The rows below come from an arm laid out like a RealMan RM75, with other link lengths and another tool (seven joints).
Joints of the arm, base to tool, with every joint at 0 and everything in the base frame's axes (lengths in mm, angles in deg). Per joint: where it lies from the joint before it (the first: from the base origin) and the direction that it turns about. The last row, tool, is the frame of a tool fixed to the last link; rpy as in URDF.
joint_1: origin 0 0 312.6 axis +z
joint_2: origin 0 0 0 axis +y
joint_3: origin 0 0 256 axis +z
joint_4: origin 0 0 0 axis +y
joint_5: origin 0 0 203.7 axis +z
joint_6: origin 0 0 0 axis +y
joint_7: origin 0 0 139.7 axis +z
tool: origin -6 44 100 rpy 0 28.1 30.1
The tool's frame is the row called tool.
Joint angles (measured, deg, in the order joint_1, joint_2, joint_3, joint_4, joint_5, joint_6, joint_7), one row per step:
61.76 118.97 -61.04 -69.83 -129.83 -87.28 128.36
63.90 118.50 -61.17 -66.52 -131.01 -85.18 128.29
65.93 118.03 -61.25 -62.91 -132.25 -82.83 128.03
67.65 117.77 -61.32 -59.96 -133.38 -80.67 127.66
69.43 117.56 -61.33 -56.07 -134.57 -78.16 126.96
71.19 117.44 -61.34 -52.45 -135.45 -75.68 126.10
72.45 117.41 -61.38 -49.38 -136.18 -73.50 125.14
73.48 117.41 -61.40 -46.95 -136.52 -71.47 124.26
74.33 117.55 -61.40 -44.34 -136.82 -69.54 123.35
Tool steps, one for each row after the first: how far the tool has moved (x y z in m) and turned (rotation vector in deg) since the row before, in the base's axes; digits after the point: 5 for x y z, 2 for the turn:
-0.00290 0.00988 -0.00497 0.72 -0.84 -0.44
-0.00106 0.01061 -0.00536 0.86 -0.92 -0.56
-0.00122 0.00875 -0.00498 0.90 -0.82 -0.18
0.00173 0.00893 -0.00734 0.69 -1.03 -0.47
0.00022 0.00737 -0.00721 0.62 -0.85 -0.03
0.00225 0.00572 -0.00664 0.53 -0.84 0.03
0.00040 0.00485 -0.00516 0.58 -0.41 0.24
0.00262 0.00325 -0.00669 0.25 -0.47 -0.06

